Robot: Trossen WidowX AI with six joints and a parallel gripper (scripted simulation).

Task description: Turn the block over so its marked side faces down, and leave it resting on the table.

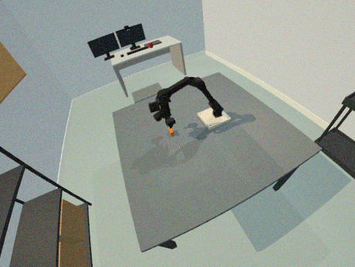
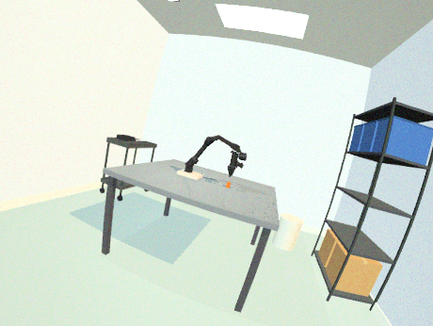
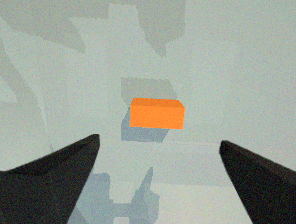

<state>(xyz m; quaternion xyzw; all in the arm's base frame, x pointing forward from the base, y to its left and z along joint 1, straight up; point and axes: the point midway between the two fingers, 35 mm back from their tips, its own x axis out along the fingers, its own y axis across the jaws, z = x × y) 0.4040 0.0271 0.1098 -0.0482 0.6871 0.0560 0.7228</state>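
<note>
The orange block lies 8 cm below my gripper tip and 1 cm behind it.
</note>
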